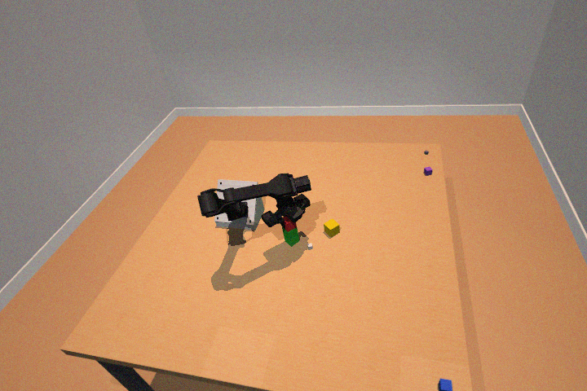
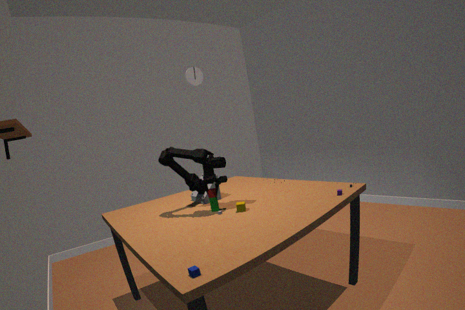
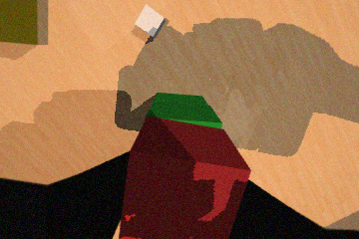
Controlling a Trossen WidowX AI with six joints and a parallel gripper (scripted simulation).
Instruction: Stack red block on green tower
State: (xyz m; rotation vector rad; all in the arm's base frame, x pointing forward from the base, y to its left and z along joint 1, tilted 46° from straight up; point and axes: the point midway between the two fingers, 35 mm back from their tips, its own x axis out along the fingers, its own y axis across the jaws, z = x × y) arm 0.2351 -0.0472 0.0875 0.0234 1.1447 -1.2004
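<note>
My gripper tip is now 10 mm below the red block. From my gripper tip the other things lie so: tiny white cube (80 mm ahead, 30 mm to the right, 80 mm below); then yellow block (160 mm ahead, 60 mm to the left, 70 mm below); then blue block (510 mm ahead, 510 mm to the right, 80 mm below).
</note>
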